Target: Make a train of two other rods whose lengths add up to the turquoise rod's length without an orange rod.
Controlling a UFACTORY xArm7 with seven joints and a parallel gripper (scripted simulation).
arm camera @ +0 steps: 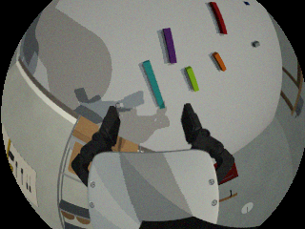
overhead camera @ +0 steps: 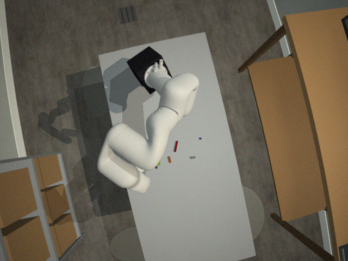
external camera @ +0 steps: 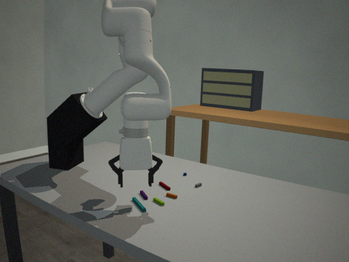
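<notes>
My gripper is now 290 mm to the right of the grey rod, 80 mm above it and 30 mm past it. Also, from my hand: purple rod: 80 mm below, 60 mm to the left, 50 mm behind; then turquoise rod: 80 mm below, 10 mm to the left; then lime rod: 80 mm to the left, 80 mm below, 20 mm ahead.
</notes>
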